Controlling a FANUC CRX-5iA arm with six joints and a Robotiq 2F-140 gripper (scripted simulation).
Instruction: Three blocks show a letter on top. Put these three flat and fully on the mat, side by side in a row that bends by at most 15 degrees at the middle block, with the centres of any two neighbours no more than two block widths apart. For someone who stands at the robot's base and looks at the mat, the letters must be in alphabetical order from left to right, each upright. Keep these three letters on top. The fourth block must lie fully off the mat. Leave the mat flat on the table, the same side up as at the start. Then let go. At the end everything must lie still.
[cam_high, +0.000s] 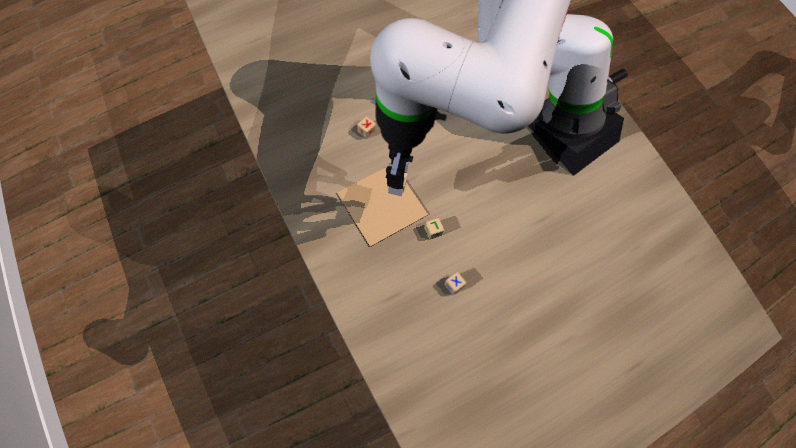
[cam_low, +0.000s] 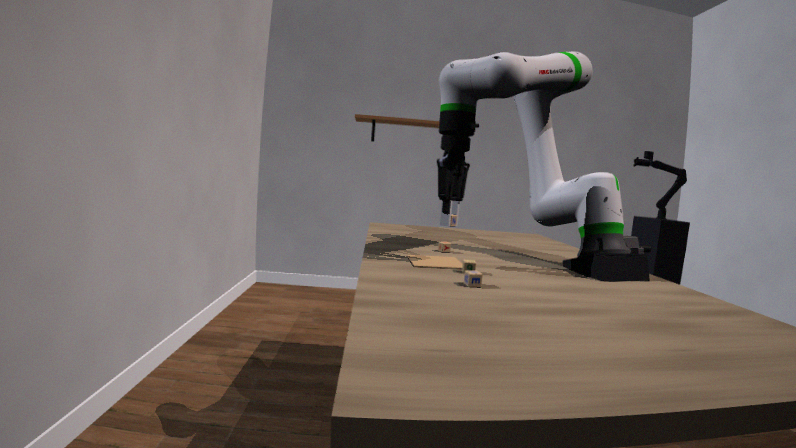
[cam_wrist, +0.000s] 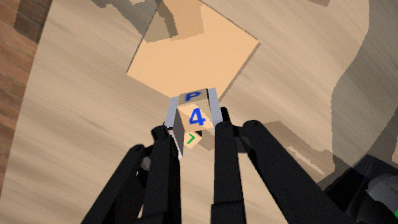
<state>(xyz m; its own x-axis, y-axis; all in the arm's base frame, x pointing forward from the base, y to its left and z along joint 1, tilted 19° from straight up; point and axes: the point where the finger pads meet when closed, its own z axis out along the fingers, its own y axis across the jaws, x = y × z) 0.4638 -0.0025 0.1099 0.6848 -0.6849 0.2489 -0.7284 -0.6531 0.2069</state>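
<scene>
My gripper is now 190 mm to the left of the red K block, 120 mm above it and 50 mm past it. The rest, counted from my hand: 4 block 20 mm below; L block 120 mm below, 90 mm to the left, 40 mm behind; tan mat 140 mm below, 20 mm to the right, 20 mm ahead.
</scene>
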